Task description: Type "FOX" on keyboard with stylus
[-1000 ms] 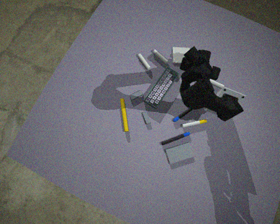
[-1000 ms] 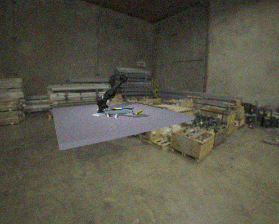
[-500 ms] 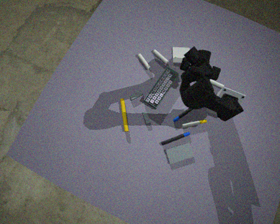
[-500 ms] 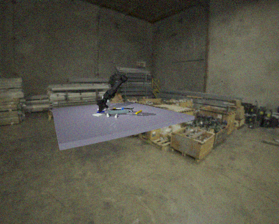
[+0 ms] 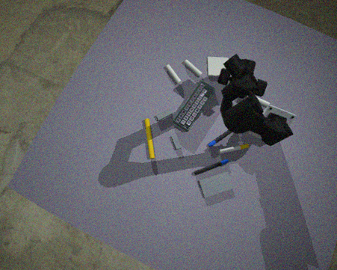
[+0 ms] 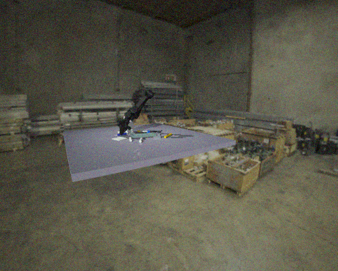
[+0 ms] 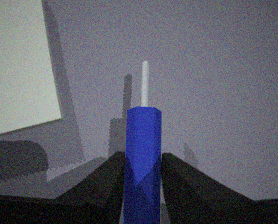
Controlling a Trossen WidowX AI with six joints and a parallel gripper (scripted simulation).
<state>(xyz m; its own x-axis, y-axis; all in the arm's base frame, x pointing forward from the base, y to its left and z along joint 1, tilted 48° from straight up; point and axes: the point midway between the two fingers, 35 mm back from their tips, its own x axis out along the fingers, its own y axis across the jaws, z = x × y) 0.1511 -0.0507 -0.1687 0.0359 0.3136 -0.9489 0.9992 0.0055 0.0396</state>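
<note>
Now: gripper tip 5 cm to the left of the stylus tip. Also, from my gripper tip: grey block 13 cm to the left, 2 cm behind, 1 cm below; blue stylus 1 cm to the right; white pad 11 cm ahead, 5 cm to the right, 1 cm below.
</note>
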